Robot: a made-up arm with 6 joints. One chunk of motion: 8 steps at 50 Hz.
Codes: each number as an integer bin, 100 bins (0 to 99) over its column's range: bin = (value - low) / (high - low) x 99, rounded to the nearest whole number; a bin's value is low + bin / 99 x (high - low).
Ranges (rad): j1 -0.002..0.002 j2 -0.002..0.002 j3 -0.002..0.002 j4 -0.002..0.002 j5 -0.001..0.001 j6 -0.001..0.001
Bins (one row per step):
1: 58 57 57 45 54 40
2: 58 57 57 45 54 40
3: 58 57 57 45 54 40
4: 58 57 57 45 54 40
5: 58 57 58 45 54 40
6: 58 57 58 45 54 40
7: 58 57 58 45 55 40
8: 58 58 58 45 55 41
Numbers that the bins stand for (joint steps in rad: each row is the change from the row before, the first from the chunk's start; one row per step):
1: 0.00034 0.00030 0.00030 -0.00018 0.00009 -0.00019
2: 0.00034 0.00030 0.00030 -0.00018 0.00009 -0.00019
3: 0.00034 0.00030 0.00030 -0.00018 0.00009 -0.00019
4: 0.00034 0.00030 0.00030 -0.00018 0.00009 -0.00019
5: 0.00034 0.00030 0.00034 -0.00018 0.00009 -0.00019
6: 0.00034 0.00030 0.00034 -0.00018 0.00009 -0.00019
7: 0.00034 0.00030 0.00034 -0.00018 0.00011 -0.00019
8: 0.00034 0.00034 0.00034 -0.00018 0.00011 -0.00017

